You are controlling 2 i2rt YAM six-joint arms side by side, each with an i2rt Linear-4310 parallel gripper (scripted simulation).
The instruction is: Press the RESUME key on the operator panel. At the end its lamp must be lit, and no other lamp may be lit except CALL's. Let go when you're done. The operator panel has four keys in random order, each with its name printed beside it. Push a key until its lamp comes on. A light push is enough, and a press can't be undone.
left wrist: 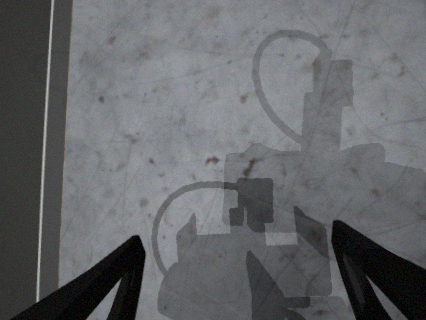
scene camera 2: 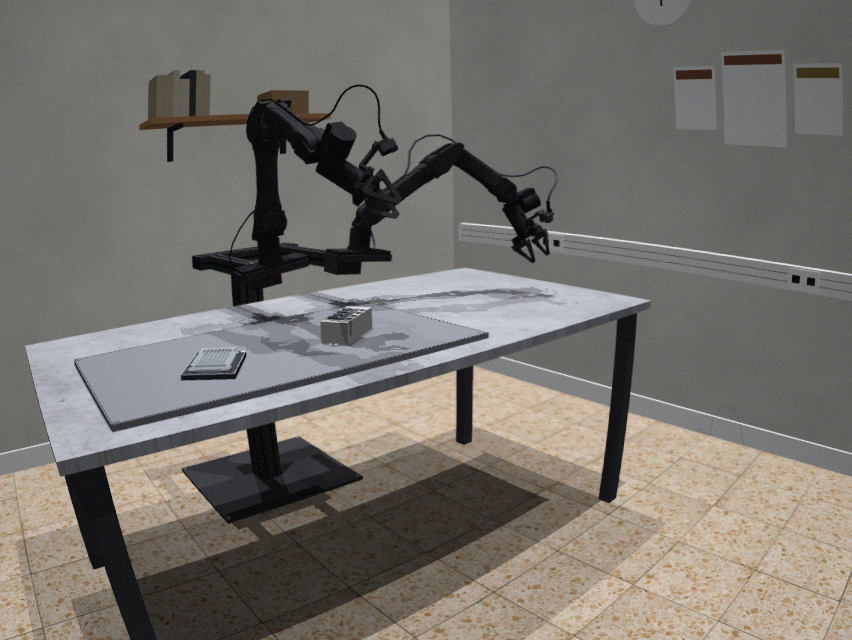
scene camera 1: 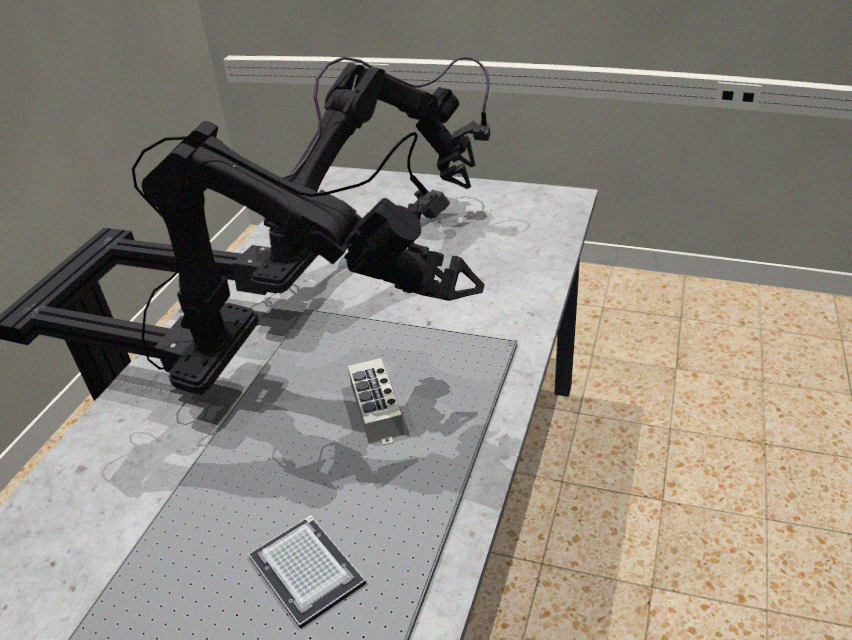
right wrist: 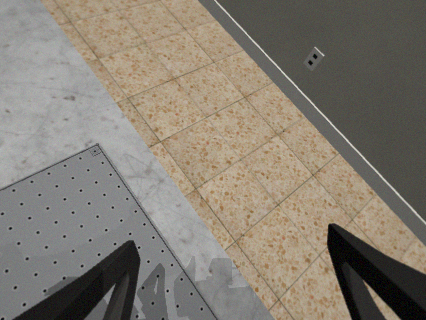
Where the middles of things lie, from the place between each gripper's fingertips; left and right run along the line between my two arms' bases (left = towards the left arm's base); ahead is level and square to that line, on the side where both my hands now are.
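The well plate [scene camera 1: 302, 572] is 390 mm to the right of my right hand [scene camera 1: 466, 285], 300 mm below it and 150 mm behind it. Counted from my left hand [scene camera 1: 471, 176], the well plate is 70 mm ahead, 1130 mm to the right and 100 mm below. Then there's the operator panel [scene camera 1: 385, 422], which is 200 mm behind my right hand, 30 mm to the right of it and 270 mm below it. My left hand is 770 mm to the left of the operator panel, 80 mm above it and 30 mm short of it. Going by its middle, the operator panel is nearer to my right hand than to my left hand.
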